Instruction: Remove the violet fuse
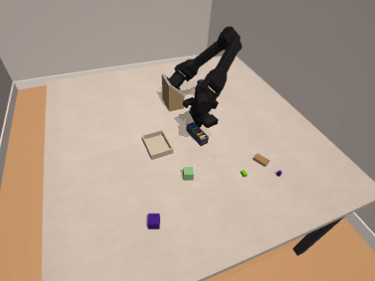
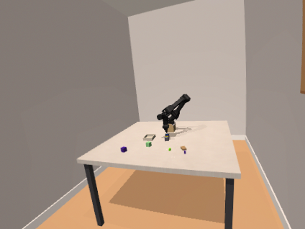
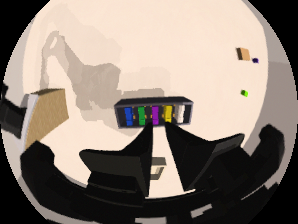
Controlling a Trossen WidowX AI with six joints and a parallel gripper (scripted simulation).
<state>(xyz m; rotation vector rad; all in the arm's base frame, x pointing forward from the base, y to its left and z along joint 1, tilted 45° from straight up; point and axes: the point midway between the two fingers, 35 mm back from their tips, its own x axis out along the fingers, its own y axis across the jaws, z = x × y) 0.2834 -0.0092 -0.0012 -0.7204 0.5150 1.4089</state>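
Now: the violet fuse 4 cm below my gripper tip. Round my gripper tip: shallow beige tray: 2 cm behind, 20 cm to the right, 7 cm below.
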